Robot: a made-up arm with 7 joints.
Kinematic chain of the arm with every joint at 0, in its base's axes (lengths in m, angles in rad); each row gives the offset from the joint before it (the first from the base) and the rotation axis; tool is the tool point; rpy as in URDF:
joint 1: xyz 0 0 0.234 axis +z
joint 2: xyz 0 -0.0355 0.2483 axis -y
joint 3: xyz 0 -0.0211 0.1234 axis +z
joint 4: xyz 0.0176 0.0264 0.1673 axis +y
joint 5: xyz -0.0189 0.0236 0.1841 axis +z
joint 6: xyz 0 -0.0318 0.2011 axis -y
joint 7: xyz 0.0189 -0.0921 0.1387 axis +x
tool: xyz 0 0 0 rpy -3.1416 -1.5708 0
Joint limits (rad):
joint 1: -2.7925..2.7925
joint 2: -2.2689..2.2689
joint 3: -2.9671..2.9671
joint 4: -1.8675..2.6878
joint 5: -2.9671..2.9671
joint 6: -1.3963..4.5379
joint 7: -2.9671..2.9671
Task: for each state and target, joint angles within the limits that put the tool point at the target. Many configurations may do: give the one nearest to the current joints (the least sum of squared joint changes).
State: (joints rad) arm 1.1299 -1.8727 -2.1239 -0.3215 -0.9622 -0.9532 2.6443
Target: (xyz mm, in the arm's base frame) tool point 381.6 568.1 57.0
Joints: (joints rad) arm 0.9826 -2.1926 -2.1053 0.1018 -1.0289 -0.3821 2.6443
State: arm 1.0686 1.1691 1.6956 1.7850 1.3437 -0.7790 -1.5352
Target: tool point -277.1 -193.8 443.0
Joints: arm 1.7618 0.6966 1.5692 1.7952 1.1756 -1.3963 -1.5352
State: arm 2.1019 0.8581 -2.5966 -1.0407 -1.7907 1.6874 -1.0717
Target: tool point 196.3 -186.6 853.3
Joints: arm 2.1477 1.5950 -2.6396 -1.2934 -1.6725 2.1729 -1.0717
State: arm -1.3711 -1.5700 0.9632 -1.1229 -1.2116 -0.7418 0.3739
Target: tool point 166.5 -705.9 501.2
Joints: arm -0.7442 -1.7503 0.9399 -0.7347 -1.0967 -0.7730 0.3739
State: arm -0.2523 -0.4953 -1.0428 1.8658 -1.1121 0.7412 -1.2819
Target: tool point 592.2 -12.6 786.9
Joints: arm 0.3244 -0.1359 -0.4777 1.7381 -1.2437 0.9535 -1.2819
